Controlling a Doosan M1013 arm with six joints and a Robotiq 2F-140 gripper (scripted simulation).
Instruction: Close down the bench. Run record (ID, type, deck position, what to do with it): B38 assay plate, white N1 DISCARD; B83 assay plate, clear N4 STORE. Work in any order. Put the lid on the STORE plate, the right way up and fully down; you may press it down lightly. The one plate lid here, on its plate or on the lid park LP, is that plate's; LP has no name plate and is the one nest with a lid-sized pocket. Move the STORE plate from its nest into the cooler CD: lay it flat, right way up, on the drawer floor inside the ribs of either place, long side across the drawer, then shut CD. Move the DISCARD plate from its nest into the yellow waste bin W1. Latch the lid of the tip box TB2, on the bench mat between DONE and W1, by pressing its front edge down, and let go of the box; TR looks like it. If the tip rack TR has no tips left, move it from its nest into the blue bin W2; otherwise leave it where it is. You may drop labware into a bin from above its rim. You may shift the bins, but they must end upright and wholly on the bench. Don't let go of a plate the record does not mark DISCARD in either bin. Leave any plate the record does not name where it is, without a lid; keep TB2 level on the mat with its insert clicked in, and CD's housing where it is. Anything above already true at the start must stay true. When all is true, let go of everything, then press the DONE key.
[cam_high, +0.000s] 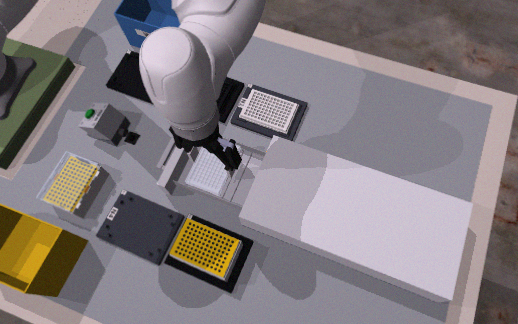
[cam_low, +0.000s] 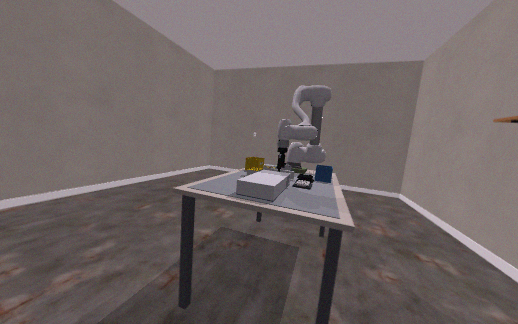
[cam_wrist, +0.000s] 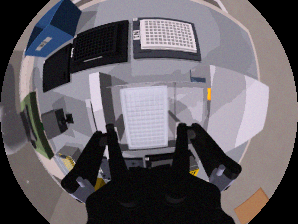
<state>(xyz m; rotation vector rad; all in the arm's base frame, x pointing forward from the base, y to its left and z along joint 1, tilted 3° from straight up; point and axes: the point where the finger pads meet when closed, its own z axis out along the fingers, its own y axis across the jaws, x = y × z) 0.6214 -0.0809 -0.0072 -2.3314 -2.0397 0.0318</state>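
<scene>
My gripper is now 10 mm above the flat grey lid. Round my hand: cooler CD (170 mm ahead, 20 mm to the right, 20 mm below); then clear assay plate (20 mm below); then cooler drawer (30 mm below, 30 mm ahead).
</scene>
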